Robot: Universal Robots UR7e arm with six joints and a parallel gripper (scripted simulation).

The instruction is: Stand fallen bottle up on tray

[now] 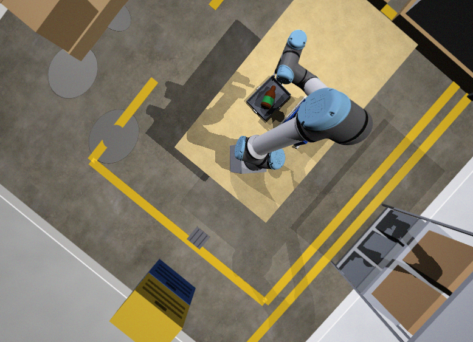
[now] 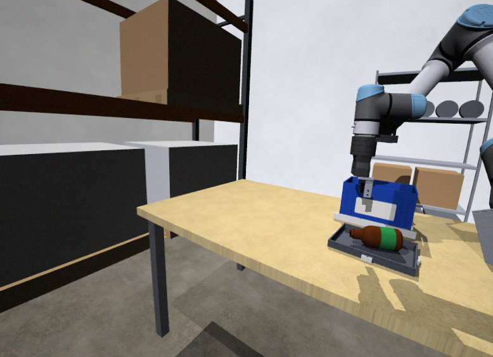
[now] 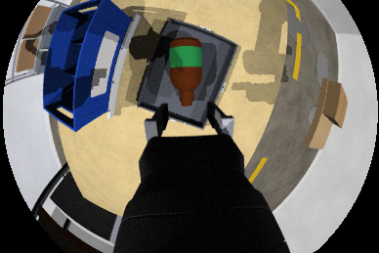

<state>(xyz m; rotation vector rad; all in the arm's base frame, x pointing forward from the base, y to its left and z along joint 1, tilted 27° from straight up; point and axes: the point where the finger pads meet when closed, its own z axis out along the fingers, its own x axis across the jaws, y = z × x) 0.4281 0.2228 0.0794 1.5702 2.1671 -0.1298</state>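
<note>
Now: the bottle 5 cm behind my hand, 1 cm to the right of it and 16 cm below it. Also, from my hand: dark grey tray: 5 cm behind, 1 cm to the right, 19 cm below; blue crate: 5 cm behind, 30 cm to the right, 12 cm below.
</note>
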